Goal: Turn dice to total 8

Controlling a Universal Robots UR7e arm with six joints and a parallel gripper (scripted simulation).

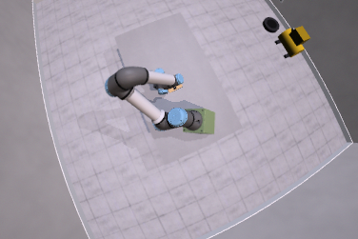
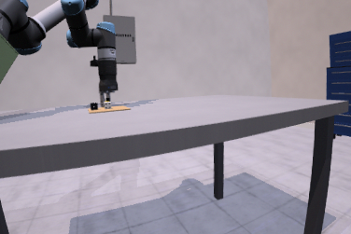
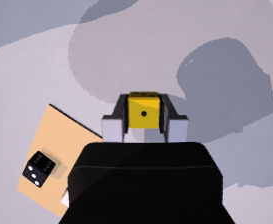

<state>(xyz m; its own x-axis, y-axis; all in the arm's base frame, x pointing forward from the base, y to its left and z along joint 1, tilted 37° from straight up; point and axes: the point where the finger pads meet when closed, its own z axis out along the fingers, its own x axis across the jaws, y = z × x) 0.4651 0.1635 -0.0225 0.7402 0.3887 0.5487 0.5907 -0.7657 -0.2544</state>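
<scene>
The yellow die is 1 cm below my hand. From my hand the other things lie so: mat 12 cm to the right, 2 cm below; white die 12 cm to the right.
</scene>
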